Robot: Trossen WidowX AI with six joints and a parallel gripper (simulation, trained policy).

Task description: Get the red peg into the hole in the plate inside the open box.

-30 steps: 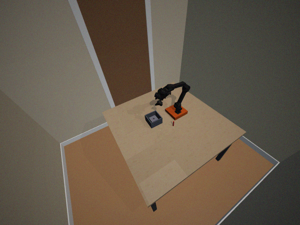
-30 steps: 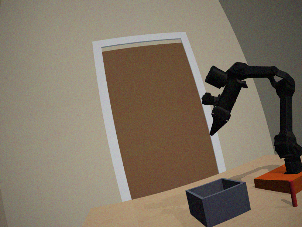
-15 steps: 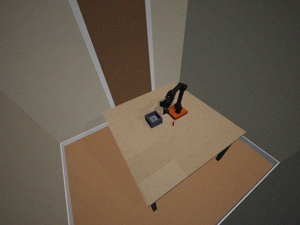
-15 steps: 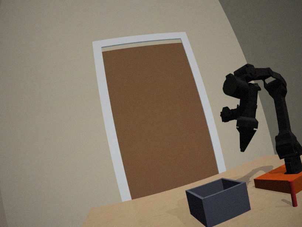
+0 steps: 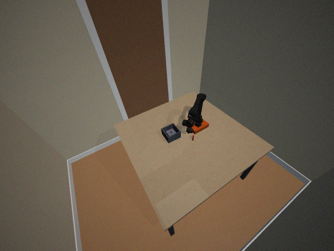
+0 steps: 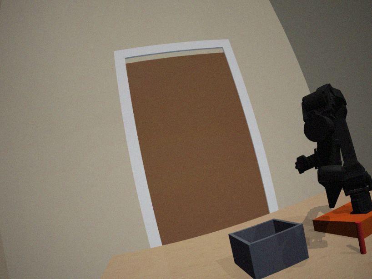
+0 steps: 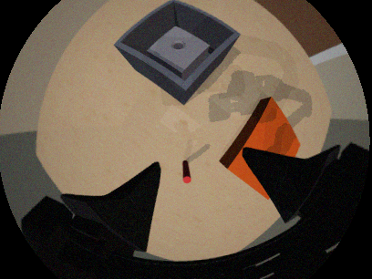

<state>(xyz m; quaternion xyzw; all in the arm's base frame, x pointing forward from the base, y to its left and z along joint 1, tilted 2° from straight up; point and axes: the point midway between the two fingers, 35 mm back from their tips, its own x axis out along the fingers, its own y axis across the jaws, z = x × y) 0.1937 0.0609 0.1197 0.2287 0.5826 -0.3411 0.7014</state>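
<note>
Now: the red peg 100 mm below my gripper tip, 50 mm to the left of it and 20 mm behind it. The rest, counted from my gripper tip: light grey plate: 150 mm to the right, 130 mm ahead, 90 mm below; then dark grey box: 150 mm to the right, 130 mm ahead, 110 mm below.
</note>
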